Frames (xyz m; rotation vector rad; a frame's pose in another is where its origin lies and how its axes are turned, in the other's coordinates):
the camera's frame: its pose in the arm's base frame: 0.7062 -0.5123 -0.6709 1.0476 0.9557 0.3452
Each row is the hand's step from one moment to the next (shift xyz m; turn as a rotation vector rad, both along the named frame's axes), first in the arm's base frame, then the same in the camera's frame.
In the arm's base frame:
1: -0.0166 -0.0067 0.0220 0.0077 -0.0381 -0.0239
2: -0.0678 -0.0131 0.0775 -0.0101 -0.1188 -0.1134
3: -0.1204 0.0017 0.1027 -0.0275 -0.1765 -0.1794
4: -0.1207 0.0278 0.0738 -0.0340 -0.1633 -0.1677
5: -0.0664 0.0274 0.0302 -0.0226 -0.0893 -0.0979
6: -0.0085 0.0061 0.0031 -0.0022 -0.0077 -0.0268
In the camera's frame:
1: -0.0248 0.0124 -0.0059 -0.0085 -0.0377 0.0243
2: -0.0859 0.0471 -0.0343 -0.0266 -0.1568 0.0421
3: -0.1187 0.0662 -0.0810 -0.0412 -0.2446 0.0507
4: -0.0874 0.0544 -0.1009 -0.0421 -0.2293 0.0398
5: -0.0350 0.0271 -0.0641 -0.0222 -0.1314 0.0175
6: -0.0024 0.0041 -0.0098 0.0071 -0.0270 -0.0016

